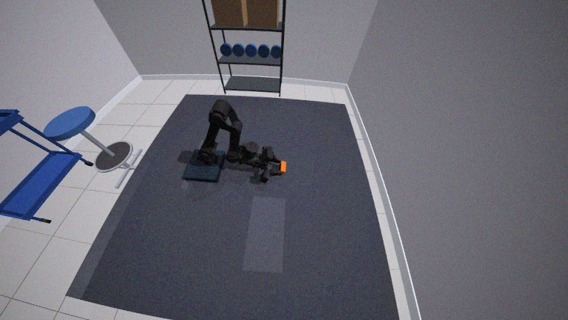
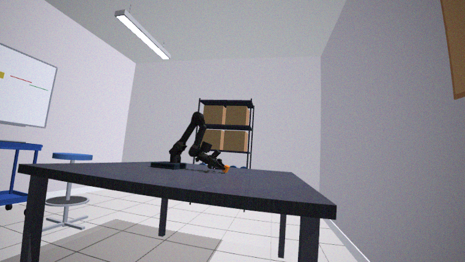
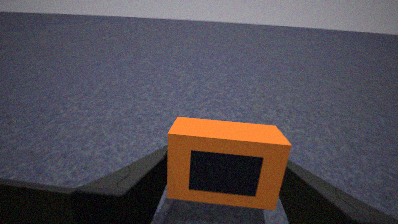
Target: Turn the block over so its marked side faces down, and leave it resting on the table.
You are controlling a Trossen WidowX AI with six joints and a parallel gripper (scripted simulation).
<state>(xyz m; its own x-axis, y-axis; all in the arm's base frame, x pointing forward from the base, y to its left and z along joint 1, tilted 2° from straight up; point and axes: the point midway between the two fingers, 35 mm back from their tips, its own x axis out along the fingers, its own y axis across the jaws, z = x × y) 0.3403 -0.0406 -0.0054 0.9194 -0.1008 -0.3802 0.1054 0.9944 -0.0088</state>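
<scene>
Right now the block is 10 mm behind my gripper tip.
</scene>
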